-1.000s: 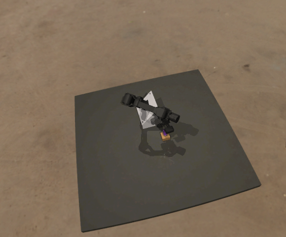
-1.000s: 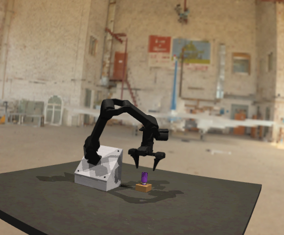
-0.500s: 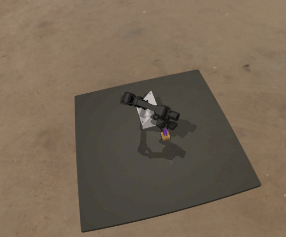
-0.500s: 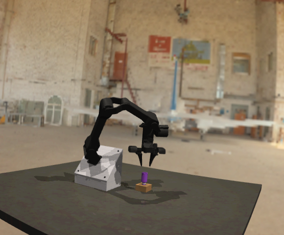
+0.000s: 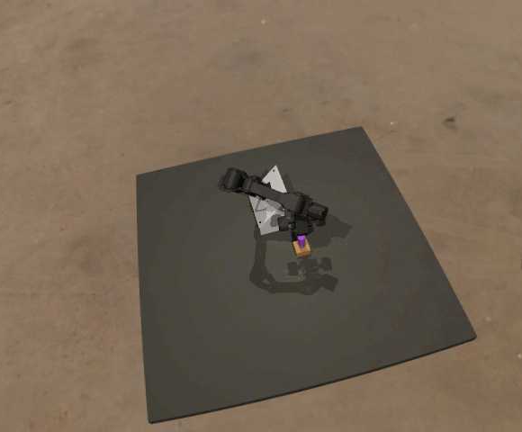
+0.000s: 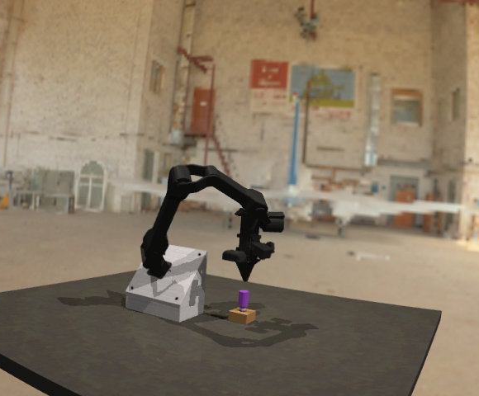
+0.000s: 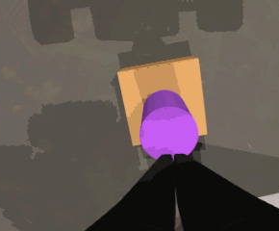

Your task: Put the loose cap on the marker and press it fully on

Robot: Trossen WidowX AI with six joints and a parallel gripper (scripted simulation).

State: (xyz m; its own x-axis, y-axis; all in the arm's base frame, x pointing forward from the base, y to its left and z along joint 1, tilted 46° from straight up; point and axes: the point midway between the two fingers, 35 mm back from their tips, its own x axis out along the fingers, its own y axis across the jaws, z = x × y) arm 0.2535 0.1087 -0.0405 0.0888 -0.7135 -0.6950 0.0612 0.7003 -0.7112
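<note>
Now: gripper tip 6 cm above the purple cap.
</note>
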